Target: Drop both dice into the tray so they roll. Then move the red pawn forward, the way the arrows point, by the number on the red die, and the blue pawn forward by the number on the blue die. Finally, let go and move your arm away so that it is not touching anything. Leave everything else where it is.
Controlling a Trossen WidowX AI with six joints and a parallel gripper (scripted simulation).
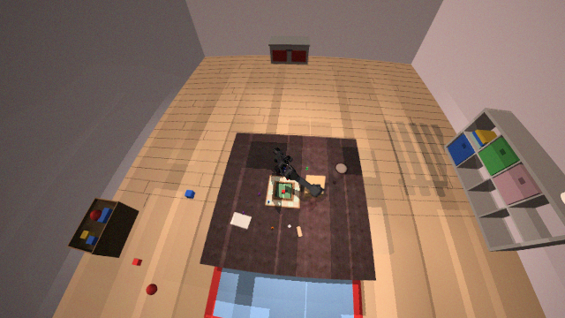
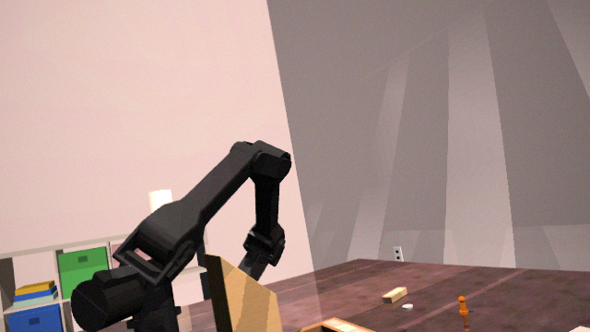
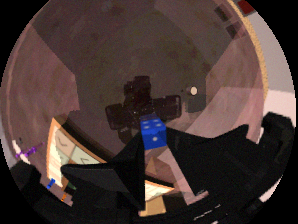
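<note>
The red pawn is 30 mm behind my gripper tip, 120 mm to the left of it and 20 mm above it. From my gripper tip the other things lie so: blue pawn 130 mm ahead, 320 mm to the left, 20 mm above; then green tray 230 mm to the left; then green pawn 220 mm behind, 10 mm to the left, 10 mm above.
</note>
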